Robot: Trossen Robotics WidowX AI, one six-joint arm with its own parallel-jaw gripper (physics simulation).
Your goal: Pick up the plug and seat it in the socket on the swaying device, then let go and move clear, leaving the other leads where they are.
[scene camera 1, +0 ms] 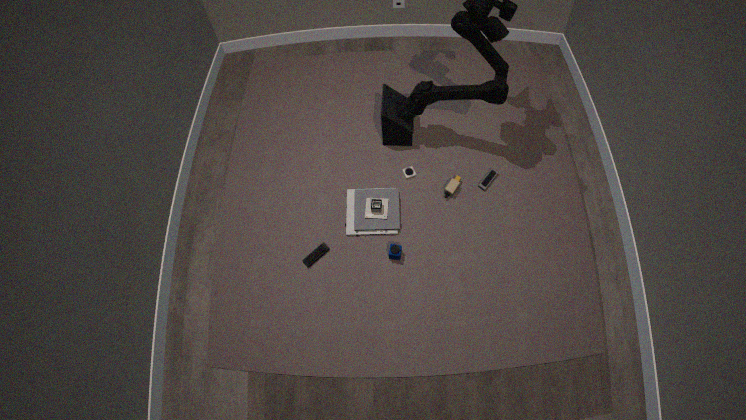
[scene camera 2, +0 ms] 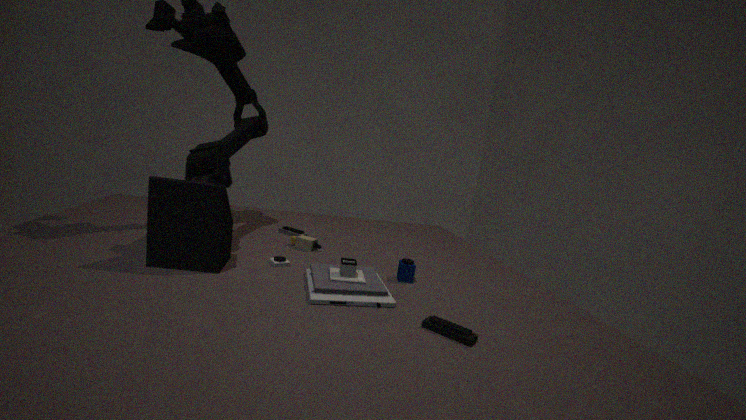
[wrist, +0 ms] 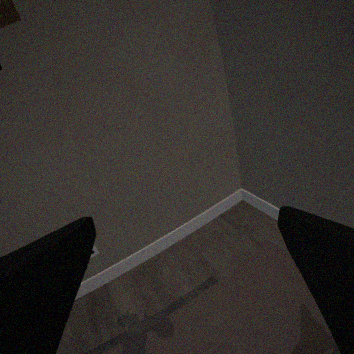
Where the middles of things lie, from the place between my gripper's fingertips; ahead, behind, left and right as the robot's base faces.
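Labels:
My hand is 480 mm above the device (scene camera 2: pixel 346 284), 420 mm to the left of it and 520 mm short of it. Going by their middles, the device is the nearest to my hand of the things named here. The black bar (scene camera 2: pixel 458 333), for its part, is far below my hand, far to the right of it and a long way ahead of it.

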